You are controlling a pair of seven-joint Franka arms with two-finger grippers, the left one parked.
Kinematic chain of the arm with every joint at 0, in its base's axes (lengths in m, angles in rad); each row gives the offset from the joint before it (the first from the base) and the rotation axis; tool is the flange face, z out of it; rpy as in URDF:
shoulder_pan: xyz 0 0 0.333 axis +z
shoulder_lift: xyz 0 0 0 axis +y
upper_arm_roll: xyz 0 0 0.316 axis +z
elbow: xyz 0.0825 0 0 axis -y
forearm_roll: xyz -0.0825 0 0.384 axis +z
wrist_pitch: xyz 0 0 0 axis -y
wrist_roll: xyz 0.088 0 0 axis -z
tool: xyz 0 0 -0.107 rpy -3.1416 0 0
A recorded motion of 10 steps. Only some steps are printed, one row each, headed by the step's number.
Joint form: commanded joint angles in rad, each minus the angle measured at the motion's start. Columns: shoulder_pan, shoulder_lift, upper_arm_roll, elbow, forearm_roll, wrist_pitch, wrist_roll.
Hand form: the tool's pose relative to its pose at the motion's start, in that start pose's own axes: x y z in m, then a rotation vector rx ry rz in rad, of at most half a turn. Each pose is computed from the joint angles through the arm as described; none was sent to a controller.
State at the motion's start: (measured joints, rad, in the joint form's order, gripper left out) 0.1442 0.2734 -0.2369 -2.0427 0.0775 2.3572 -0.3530
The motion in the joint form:
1: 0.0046 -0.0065 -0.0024 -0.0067 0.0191 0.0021 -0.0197
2: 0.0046 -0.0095 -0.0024 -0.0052 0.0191 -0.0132 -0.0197
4: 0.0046 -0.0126 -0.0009 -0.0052 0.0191 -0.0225 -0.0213
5: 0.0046 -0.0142 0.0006 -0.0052 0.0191 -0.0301 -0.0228
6: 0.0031 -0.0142 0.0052 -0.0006 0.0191 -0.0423 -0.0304
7: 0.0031 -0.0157 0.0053 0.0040 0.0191 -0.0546 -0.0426
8: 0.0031 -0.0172 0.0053 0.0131 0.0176 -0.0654 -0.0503
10: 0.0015 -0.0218 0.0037 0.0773 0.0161 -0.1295 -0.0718
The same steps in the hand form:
1: -0.0011 -0.0018 -0.0012 0.0128 0.0068 -0.0080
2: -0.0021 -0.0023 -0.0023 0.0177 -0.0030 -0.0082
4: -0.0026 -0.0034 -0.0032 0.0213 -0.0085 -0.0112
5: -0.0031 -0.0045 -0.0034 0.0243 -0.0140 -0.0142
6: -0.0024 -0.0064 -0.0042 0.0287 -0.0207 -0.0251
7: -0.0021 -0.0066 -0.0059 0.0319 -0.0261 -0.0378
8: -0.0004 -0.0063 -0.0096 0.0320 -0.0263 -0.0472
10: 0.0116 -0.0027 -0.0343 0.0339 -0.0205 -0.0711

